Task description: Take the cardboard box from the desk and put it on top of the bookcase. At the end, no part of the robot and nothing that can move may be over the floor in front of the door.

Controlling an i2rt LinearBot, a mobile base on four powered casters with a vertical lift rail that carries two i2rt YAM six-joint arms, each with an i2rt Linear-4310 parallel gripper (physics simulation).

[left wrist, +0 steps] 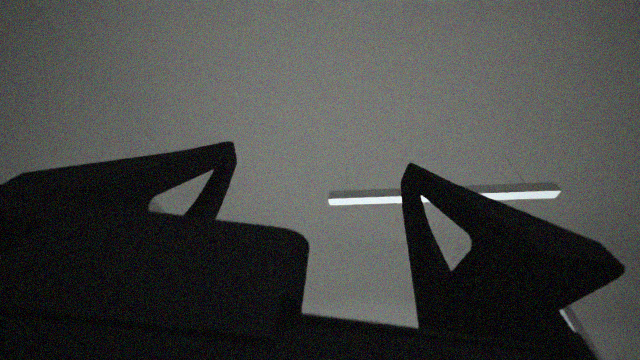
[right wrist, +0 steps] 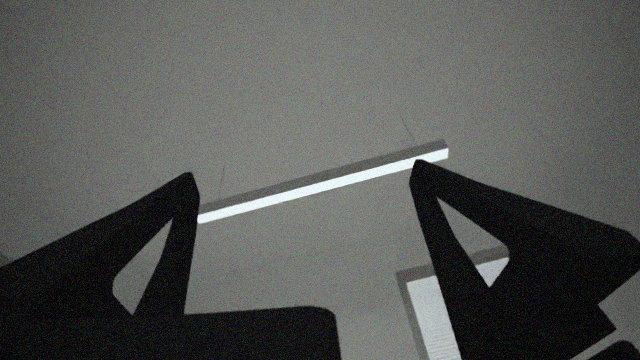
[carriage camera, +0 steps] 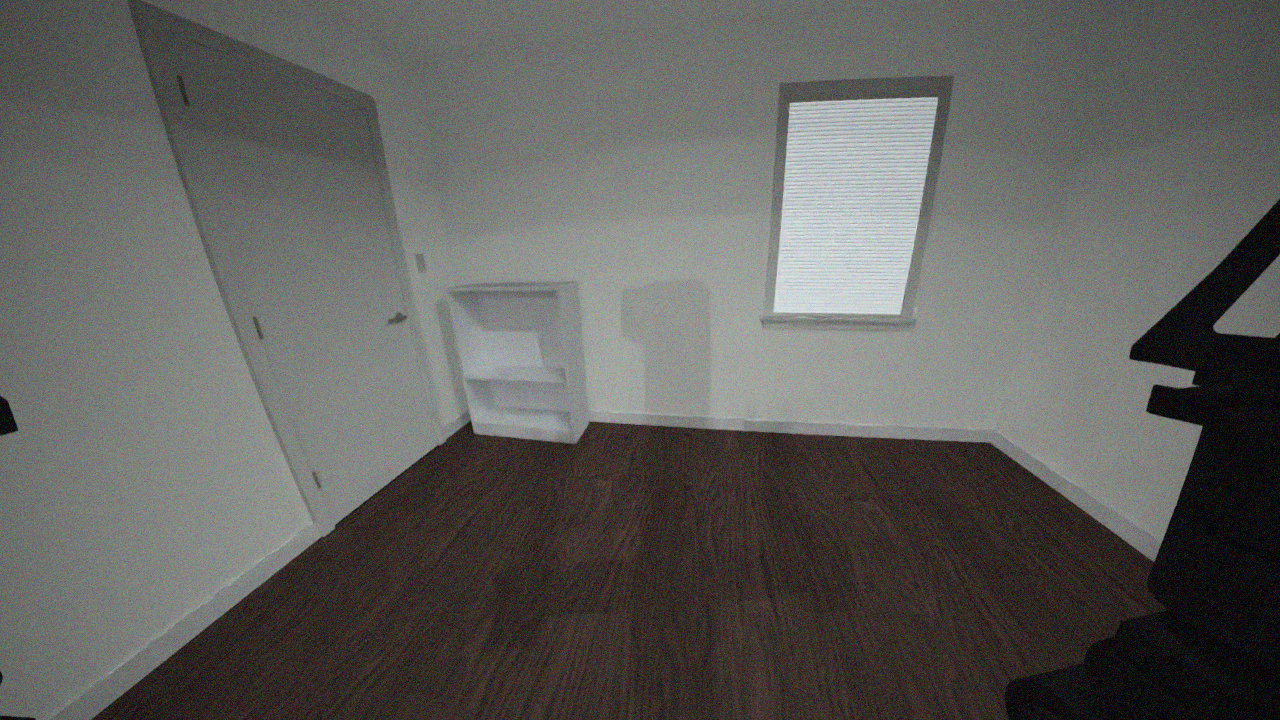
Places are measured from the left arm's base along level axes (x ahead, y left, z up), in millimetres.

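Pixels of known places: left gripper, between the fingertips: (left wrist: 319, 162); right gripper, between the fingertips: (right wrist: 306, 177).
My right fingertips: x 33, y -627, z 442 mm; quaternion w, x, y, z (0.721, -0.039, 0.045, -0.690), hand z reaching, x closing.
Observation:
Behind a point stands the place of what it marks.
A low white bookcase (carriage camera: 574, 358) {z -274, x 2087, y -22 mm} stands against the far wall in the carriage view, left of the middle, close to the corner beside the door. No object shows on its top. The grey door (carriage camera: 313, 268) {z 386, x 1580, y 1084 mm} is shut in the left wall, with its handle on the side near the bookcase. The cardboard box and the desk do not show in these views. My left gripper (left wrist: 319, 162) {z 441, x 34, y -2 mm} is open and empty, pointing up toward the ceiling. My right gripper (right wrist: 306, 177) {z 442, x 33, y -627 mm} is open and empty, also pointing up. Both are far from the bookcase.
A window (carriage camera: 854, 205) {z 628, x 1896, y -1690 mm} with a blind is in the far wall; it also shows in the right wrist view (right wrist: 432, 315) {z 898, x 1967, y -1403 mm}. Dark wooden floor (carriage camera: 698, 555) {z -851, x 1017, y -620 mm} runs up to the walls. A hanging lamp (left wrist: 365, 200) {z 1226, x 1011, y -298 mm} (right wrist: 310, 190) {z 1226, x 932, y -653 mm} is overhead. Black arm parts (carriage camera: 1226, 501) {z 305, x 22, y -598 mm} stand at the right edge.

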